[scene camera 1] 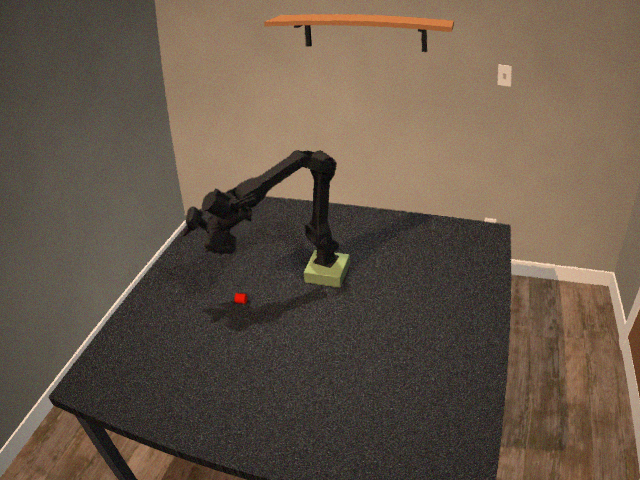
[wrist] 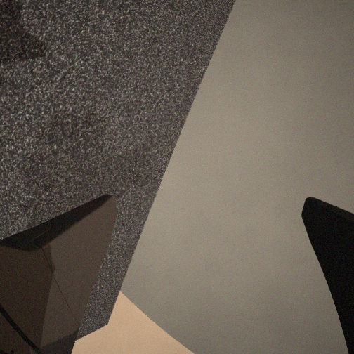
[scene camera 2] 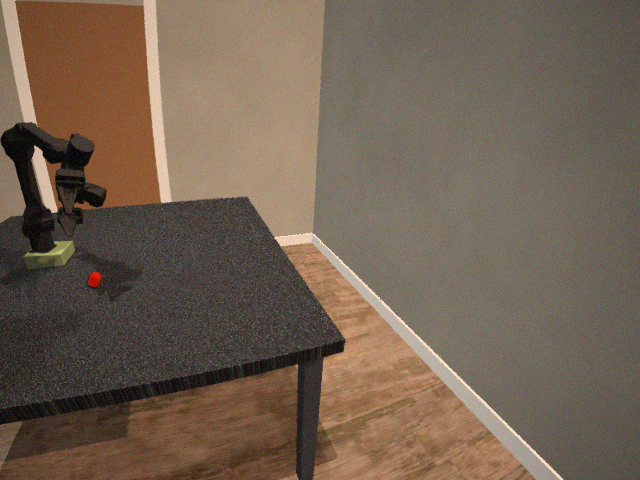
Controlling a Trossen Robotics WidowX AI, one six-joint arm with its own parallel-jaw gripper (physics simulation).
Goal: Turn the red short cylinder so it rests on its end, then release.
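Note:
The red short cylinder [scene camera 1: 240,298] [scene camera 2: 94,279] lies on its side on the dark table [scene camera 1: 361,372] [scene camera 2: 196,310]. One round end faces scene camera 2. It does not show in the wrist view. My gripper [scene camera 1: 198,241] [scene camera 2: 69,224] [wrist: 214,206] is open and empty, with its fingers wide apart. It hangs in the air above the table, clearly apart from the cylinder, and in scene camera 1 it is up and to the left of it. In the wrist view, bare table and a grey wall show between and beyond the fingertips.
The arm stands on a light green base block [scene camera 1: 323,276] [scene camera 2: 46,258], to the right of the cylinder in scene camera 1. The grey wall [scene camera 1: 93,155] [wrist: 260,125] stands beyond the table's edge. An orange shelf [scene camera 1: 361,20] is fixed high on the back wall.

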